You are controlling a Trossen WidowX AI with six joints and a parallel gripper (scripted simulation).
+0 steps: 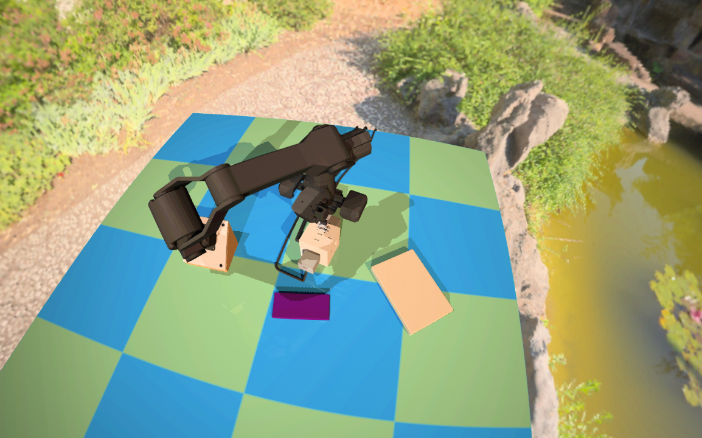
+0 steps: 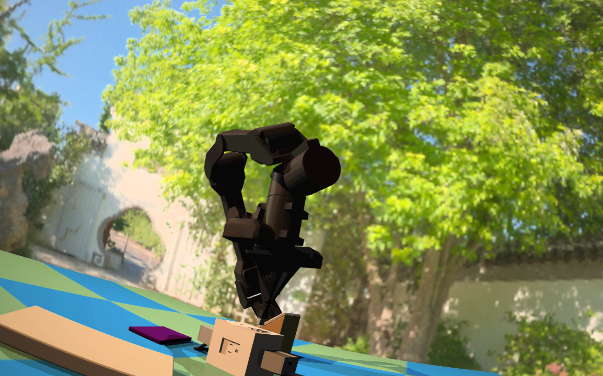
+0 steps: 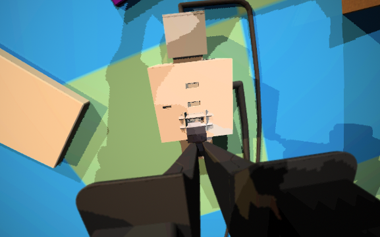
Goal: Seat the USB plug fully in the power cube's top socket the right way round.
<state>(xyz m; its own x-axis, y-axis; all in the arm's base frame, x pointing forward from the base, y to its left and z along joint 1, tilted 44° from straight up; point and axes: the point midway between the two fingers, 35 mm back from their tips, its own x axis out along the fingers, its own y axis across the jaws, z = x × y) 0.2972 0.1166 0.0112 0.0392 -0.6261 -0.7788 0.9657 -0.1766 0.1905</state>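
Now: the USB socket 5 cm below my gripper tip. Also, from my gripper tip: flat tan board (24 cm ahead, 10 cm to the right, 11 cm below); USB plug (2 cm below); purple flat card (2 cm behind, 18 cm to the right, 12 cm below).
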